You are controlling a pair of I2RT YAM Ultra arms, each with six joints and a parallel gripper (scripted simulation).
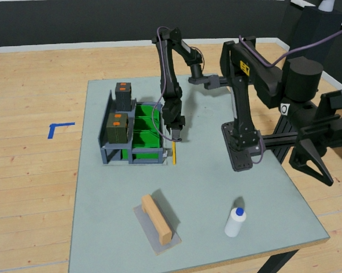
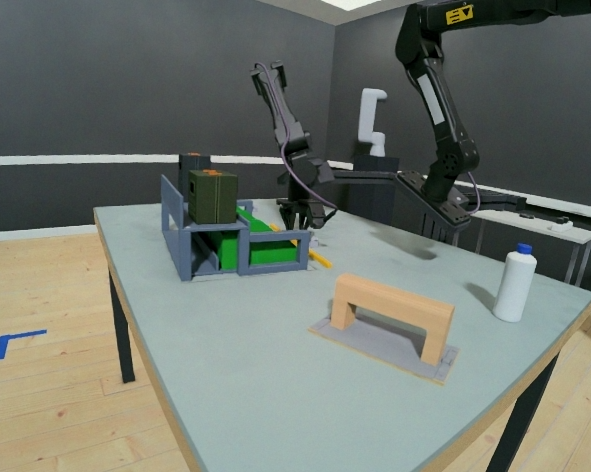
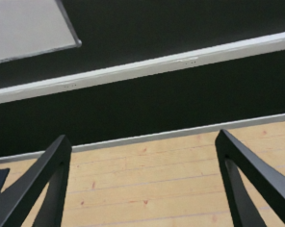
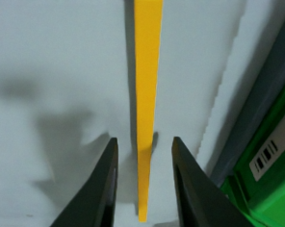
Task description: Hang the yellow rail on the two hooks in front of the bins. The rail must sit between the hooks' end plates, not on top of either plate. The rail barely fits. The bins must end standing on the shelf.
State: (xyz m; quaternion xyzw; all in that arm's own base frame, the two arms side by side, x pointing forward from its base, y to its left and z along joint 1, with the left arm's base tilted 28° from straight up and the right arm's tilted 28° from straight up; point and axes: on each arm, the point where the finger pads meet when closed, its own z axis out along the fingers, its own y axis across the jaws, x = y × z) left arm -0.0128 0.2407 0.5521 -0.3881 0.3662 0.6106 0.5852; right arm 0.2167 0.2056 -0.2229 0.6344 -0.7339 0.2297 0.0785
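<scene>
Right now the yellow rail is 2 cm below my right hand. Also, from my right hand: blue-grey shelf 18 cm ahead, 4 cm to the right, 4 cm above; then white bottle 54 cm to the left, 10 cm behind, 4 cm above.
</scene>
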